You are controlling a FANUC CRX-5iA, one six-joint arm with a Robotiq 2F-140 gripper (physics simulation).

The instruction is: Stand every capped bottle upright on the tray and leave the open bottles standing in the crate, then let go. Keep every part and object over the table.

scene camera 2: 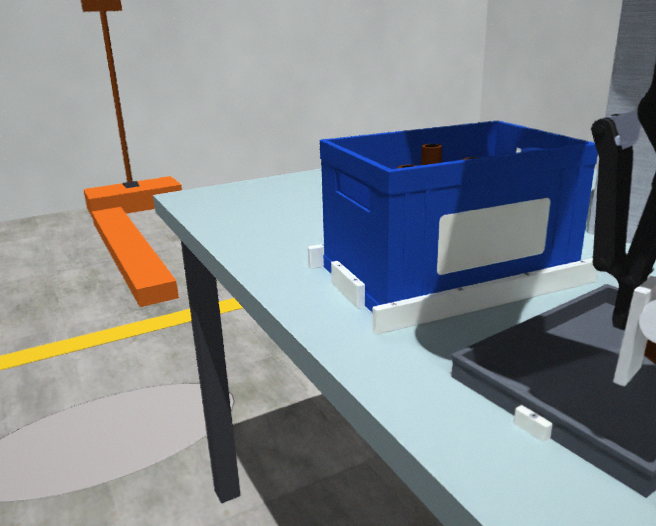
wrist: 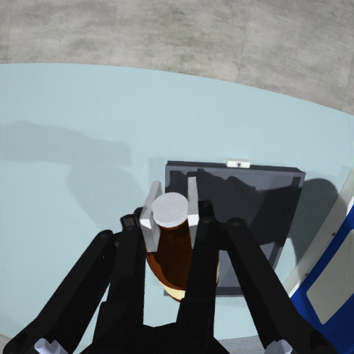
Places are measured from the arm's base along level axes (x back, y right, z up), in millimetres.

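Where they show: gripper, between the fingertips: point(scene camera 2: 654, 385).
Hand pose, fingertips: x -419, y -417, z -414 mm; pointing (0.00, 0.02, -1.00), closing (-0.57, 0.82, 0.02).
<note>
Things, the pixels of their centre, and the offset from my fingertips. "pt": a spot on its surface instead. Level surfaces: height alone.
- brown bottle, a spot on its surface: point(scene camera 2: 651, 350) pt dy +17, dx +7, dz +16 mm
- white cap, a spot on its surface: point(scene camera 2: 649, 322) pt dy -4, dx -18, dz +53 mm
- dark tray, a spot on its surface: point(scene camera 2: 492, 381) pt dy +112, dx -60, dz -63 mm
- blue crate, middle of its body: point(scene camera 2: 449, 210) dy +386, dx +1, dz +3 mm
- open neck, a spot on its surface: point(scene camera 2: 431, 155) pt dy +413, dx -17, dz +68 mm
- pale blue table, height of its surface: dz -85 mm
- small white block, a spot on its surface: point(scene camera 2: 532, 421) pt dy +65, dx -46, dz -72 mm
My gripper point(wrist: 175, 192) is shut on a brown bottle point(wrist: 172, 257) point(scene camera 2: 651, 350) with a white cap point(wrist: 170, 209) point(scene camera 2: 649, 322); the pads stand on both sides of the cap and neck. In the wrist view the bottle overlaps the left side of the dark tray point(wrist: 298, 172) point(scene camera 2: 492, 381). Whether its base touches anything is hidden. Part of one finger shows at the right edge of the scene view. The blue crate point(scene camera 2: 355, 230) point(wrist: 327, 327) holds brown bottles; an open neck point(scene camera 2: 431, 155) rises highest, and the tops of others barely show over the wall.
White stop strips point(scene camera 2: 481, 295) stand along the crate's base on the pale blue table point(scene camera 2: 246, 219) point(wrist: 60, 100). A small white block point(scene camera 2: 532, 421) point(wrist: 238, 164) sits against the tray's outer edge. The table edge lies beyond the tray. An orange stand point(scene camera 2: 134, 257) is on the floor.
</note>
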